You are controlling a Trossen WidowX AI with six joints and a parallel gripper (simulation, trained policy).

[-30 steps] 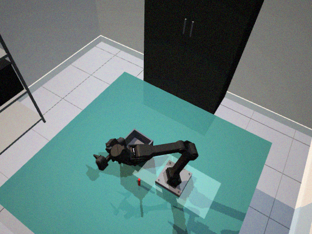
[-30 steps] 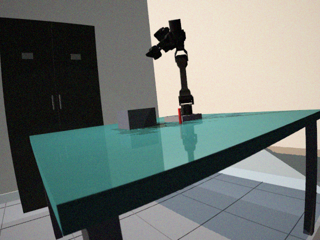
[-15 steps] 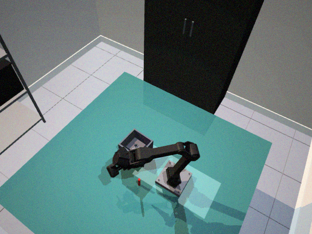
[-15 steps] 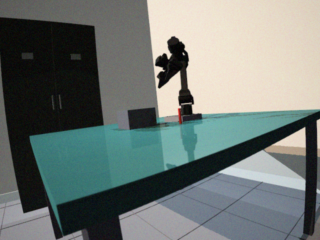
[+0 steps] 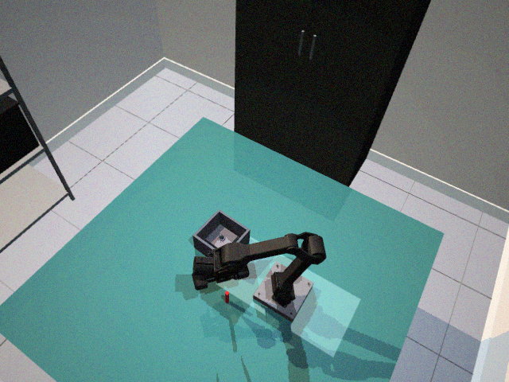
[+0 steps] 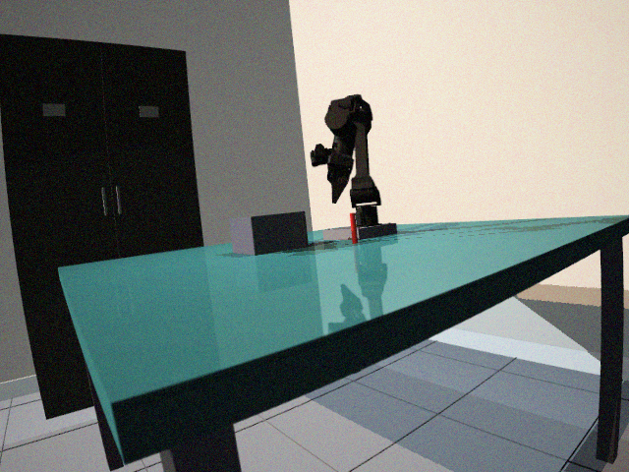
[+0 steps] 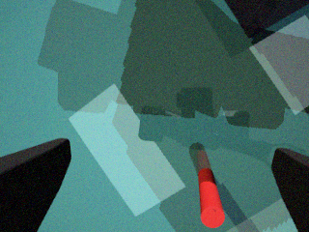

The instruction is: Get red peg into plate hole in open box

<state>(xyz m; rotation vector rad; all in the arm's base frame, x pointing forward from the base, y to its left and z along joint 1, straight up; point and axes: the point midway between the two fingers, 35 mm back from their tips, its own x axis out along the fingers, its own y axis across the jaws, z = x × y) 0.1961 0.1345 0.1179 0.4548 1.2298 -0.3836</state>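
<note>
My gripper tip is 5 cm past the red peg and 8 cm above it. The rest, counted from my gripper tip: dark grey box: 12 cm ahead, 17 cm to the right, 9 cm below; then plate with hole: 12 cm ahead, 17 cm to the right, 7 cm below.
</note>
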